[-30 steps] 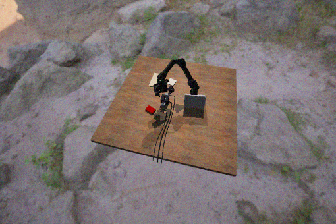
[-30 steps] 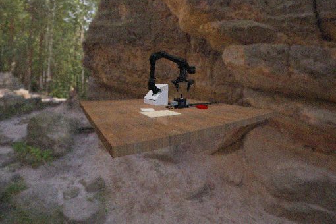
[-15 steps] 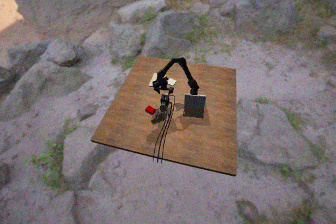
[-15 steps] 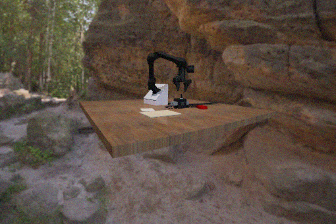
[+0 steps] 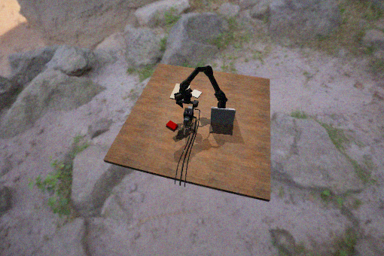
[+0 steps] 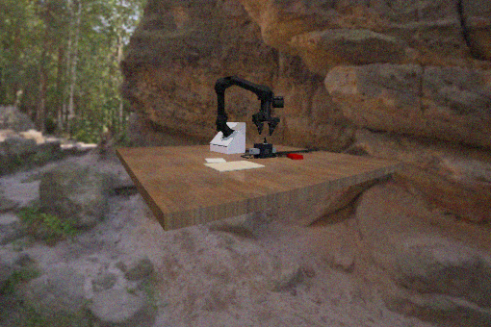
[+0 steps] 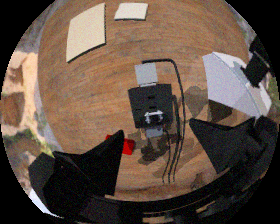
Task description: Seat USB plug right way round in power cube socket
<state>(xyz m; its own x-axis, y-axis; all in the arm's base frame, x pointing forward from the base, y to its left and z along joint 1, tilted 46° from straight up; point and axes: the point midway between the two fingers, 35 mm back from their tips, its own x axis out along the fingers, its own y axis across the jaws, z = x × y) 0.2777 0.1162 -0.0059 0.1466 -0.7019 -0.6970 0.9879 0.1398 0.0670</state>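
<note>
My gripper tip is now 3 cm above the usb plug. From my gripper tip the other things lie so: cream sheet: 18 cm ahead, 30 cm to the right, 12 cm below; red block: 11 cm ahead, 13 cm to the left, 12 cm below; usb socket: 1 cm to the left, 6 cm below.
</note>
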